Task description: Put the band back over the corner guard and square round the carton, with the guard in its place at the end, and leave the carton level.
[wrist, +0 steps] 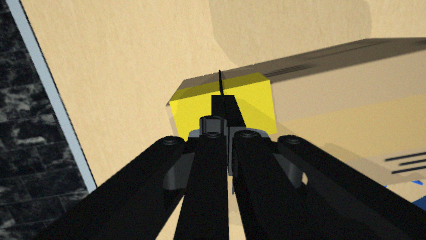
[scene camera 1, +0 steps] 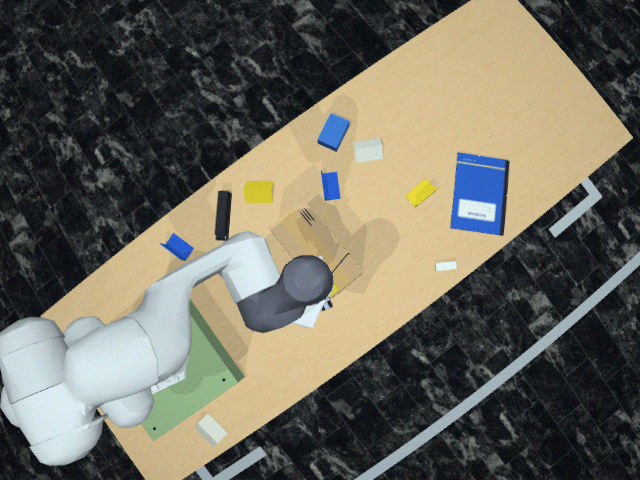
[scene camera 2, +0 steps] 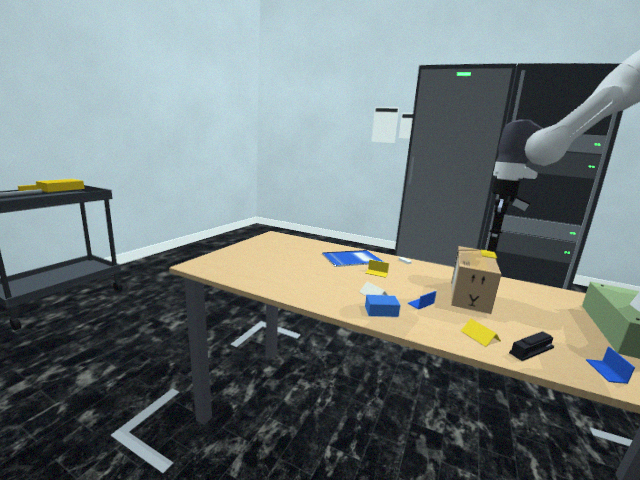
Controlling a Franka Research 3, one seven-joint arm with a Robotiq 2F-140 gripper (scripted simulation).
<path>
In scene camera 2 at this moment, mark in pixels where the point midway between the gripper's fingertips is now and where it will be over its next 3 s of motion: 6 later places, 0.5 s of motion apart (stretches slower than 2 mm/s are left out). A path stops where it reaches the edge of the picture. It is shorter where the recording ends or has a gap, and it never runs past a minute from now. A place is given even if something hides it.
The gripper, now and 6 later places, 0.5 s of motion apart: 491, 250; 490, 252; 490, 251; 491, 248; 492, 245; 491, 244; 465, 243
</path>
